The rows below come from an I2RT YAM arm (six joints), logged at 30 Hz.
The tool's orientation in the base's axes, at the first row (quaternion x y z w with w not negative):
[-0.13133 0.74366 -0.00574 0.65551]
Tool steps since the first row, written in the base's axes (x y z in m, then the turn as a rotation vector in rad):
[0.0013 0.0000 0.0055 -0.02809 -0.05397 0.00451]
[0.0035 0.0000 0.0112 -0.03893 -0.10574 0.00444]
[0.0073 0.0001 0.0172 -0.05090 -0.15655 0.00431]
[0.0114 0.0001 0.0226 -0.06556 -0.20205 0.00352]
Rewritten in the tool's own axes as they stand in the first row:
[-0.0055 -0.0012 0.0005 0.00954 -0.04764 -0.03689]
[-0.0113 -0.0027 0.0018 0.02126 -0.09558 -0.05594]
[-0.0175 -0.0044 0.0047 0.03296 -0.14236 -0.07593]
[-0.0232 -0.0061 0.0080 0.04452 -0.18339 -0.09757]

